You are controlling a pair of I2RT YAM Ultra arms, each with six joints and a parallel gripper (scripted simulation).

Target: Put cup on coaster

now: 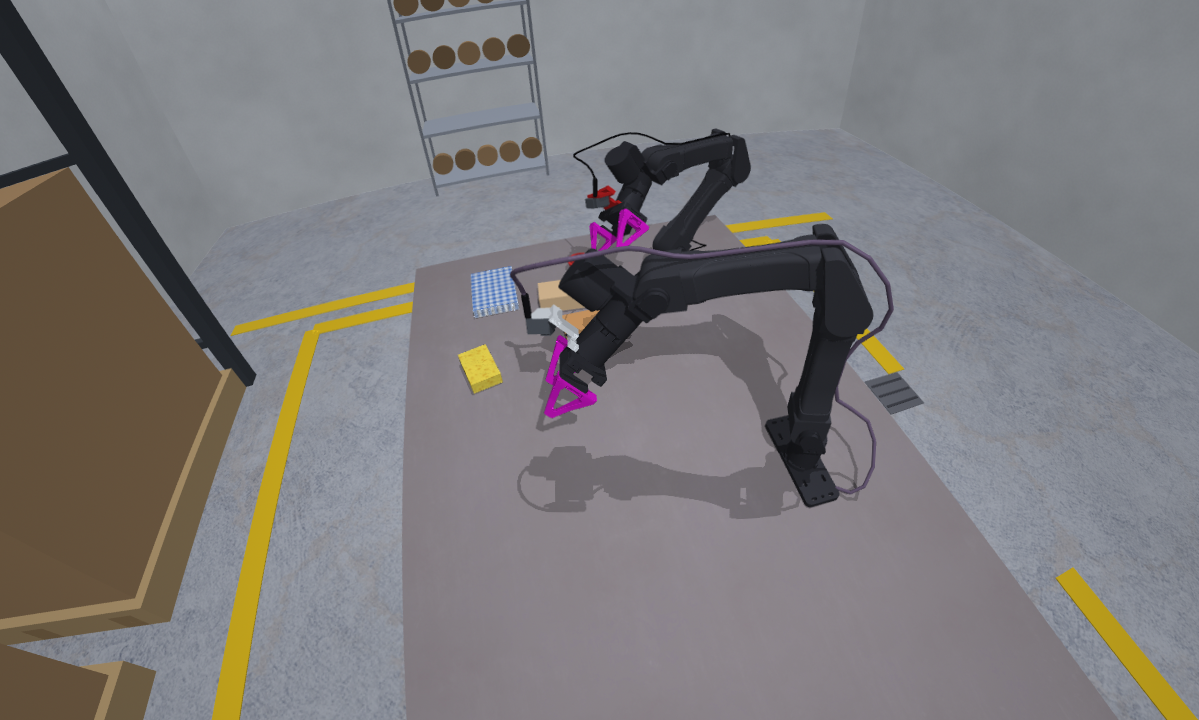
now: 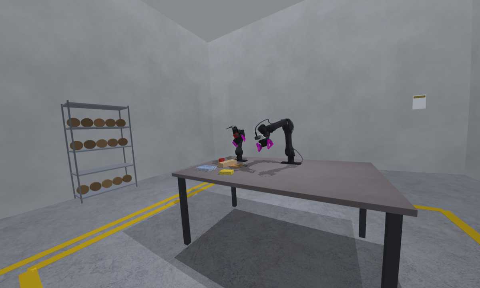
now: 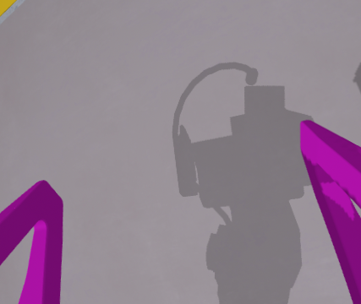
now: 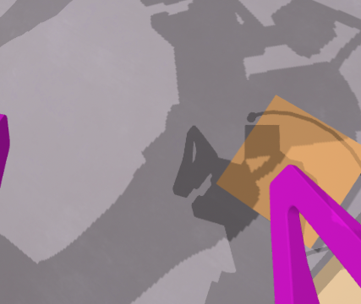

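Right now my right hand is 25 cm to the left of the red cup and 20 cm above it. Also, from my right hand: tan wooden block (3 cm ahead, 16 cm to the right, 21 cm below); then orange square coaster (5 cm ahead, 4 cm to the right, 23 cm below).
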